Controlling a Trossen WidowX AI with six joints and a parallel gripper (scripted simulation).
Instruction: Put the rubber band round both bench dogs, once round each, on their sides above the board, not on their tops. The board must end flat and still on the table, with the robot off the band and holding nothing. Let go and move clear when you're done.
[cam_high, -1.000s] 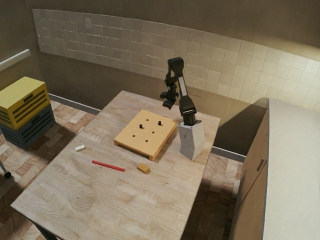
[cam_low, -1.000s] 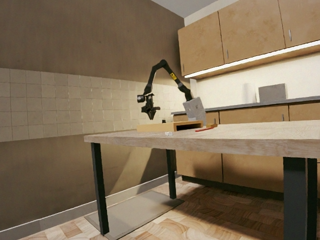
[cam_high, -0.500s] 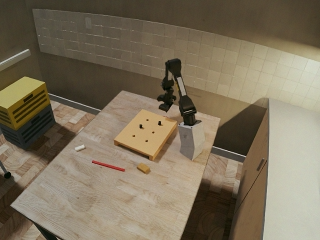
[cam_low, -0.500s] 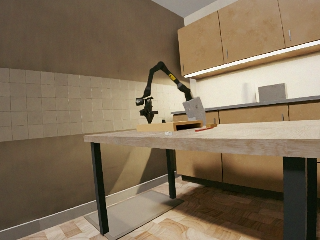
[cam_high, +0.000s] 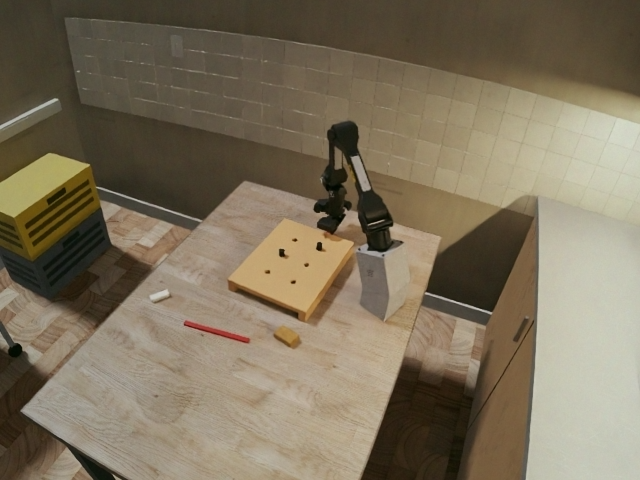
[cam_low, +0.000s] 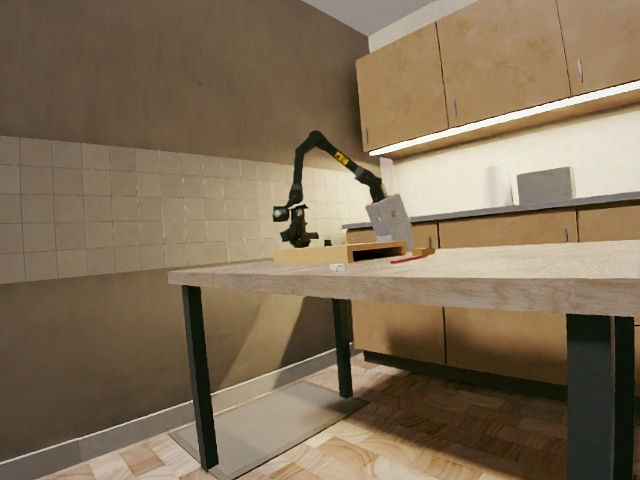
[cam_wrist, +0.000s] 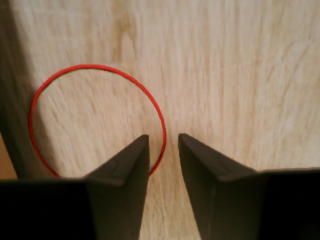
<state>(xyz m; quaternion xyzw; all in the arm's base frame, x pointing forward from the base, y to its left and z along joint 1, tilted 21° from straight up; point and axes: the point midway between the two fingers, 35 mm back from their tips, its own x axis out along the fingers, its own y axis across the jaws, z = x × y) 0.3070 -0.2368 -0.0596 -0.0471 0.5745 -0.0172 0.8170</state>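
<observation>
Right now the board is 26 cm to the left of my hand, 2 cm ahead of it and 1 cm below it. Round my hand: red stick (62 cm to the left, 8 cm ahead, 4 cm below); then white cylinder (61 cm to the left, 32 cm ahead, 3 cm below); then tan block (53 cm to the left, 11 cm behind, 3 cm below).
</observation>
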